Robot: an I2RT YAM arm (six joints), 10 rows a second.
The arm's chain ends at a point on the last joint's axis. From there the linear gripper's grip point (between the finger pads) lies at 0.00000 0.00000 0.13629 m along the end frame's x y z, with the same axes.
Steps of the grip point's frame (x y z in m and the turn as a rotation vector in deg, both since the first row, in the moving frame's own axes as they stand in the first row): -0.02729, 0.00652, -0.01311, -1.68, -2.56, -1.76; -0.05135, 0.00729, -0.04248, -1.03, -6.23, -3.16; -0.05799, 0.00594, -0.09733, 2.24, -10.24, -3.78; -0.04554, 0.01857, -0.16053, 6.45, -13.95, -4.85; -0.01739, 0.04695, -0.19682, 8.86, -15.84, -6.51; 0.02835, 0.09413, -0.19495, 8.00, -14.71, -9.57; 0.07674, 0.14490, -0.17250, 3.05, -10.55, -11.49; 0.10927, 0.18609, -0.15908, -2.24, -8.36, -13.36
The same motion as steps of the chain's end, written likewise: -0.02127, 0.00243, -0.01292, -1.68, -2.56, -1.76; -0.03664, 0.00444, -0.04165, -1.03, -6.23, -3.16; -0.03361, 0.01043, -0.09506, 2.24, -10.24, -3.78; -0.01215, 0.03232, -0.15566, 6.45, -13.95, -4.85; 0.02077, 0.06551, -0.19005, 8.86, -15.84, -6.51; 0.06426, 0.10991, -0.18918, 8.00, -14.71, -9.57; 0.10224, 0.14956, -0.17001, 3.05, -10.55, -11.49; 0.12828, 0.17853, -0.15754, -2.24, -8.36, -13.36
